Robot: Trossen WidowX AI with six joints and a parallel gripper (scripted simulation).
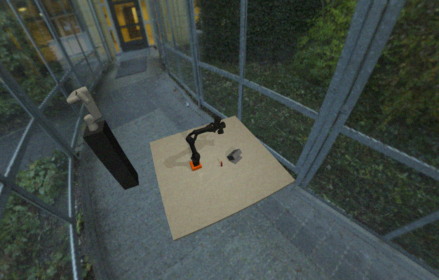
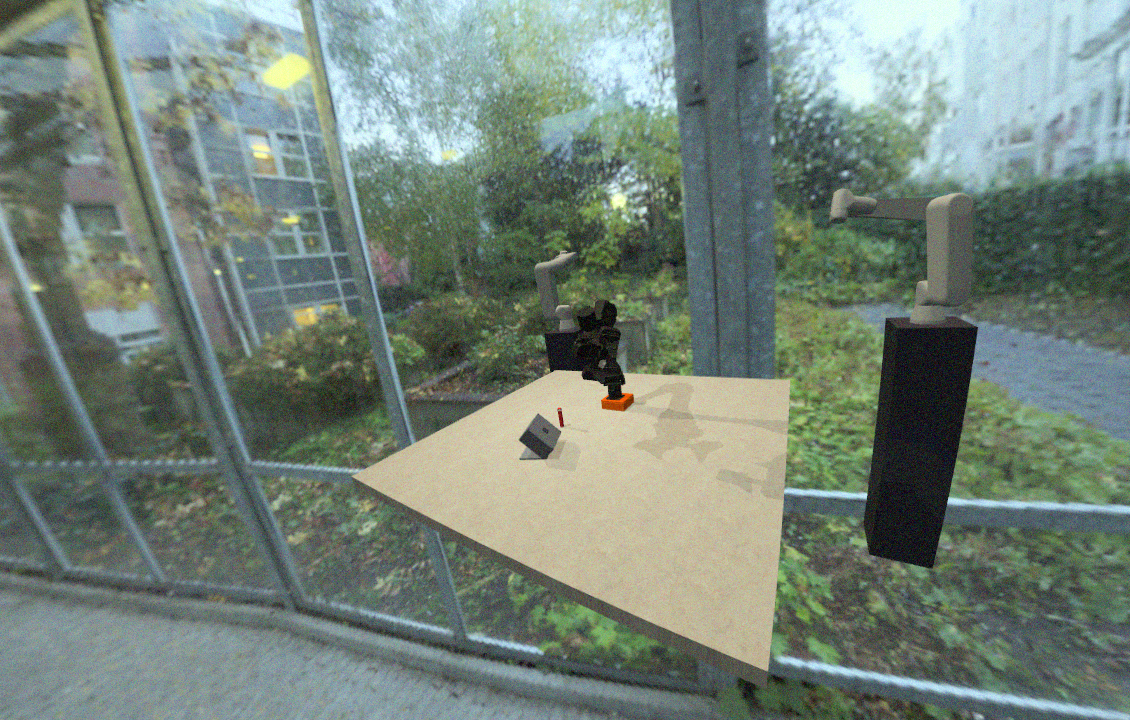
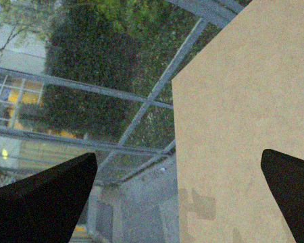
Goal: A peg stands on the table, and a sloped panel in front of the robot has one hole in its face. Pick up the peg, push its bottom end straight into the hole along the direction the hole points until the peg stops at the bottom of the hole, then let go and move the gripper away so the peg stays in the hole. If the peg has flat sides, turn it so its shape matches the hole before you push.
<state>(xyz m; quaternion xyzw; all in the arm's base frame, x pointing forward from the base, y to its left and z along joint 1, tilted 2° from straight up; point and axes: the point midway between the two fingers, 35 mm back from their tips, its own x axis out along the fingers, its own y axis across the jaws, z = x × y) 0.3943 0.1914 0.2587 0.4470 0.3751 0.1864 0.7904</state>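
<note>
The red square peg lies 160 mm behind my gripper tip, 330 mm to the right of it and 240 mm below it. From my gripper tip the other things lie so: grey sloped panel: 20 mm ahead, 290 mm to the right, 240 mm below.
</note>
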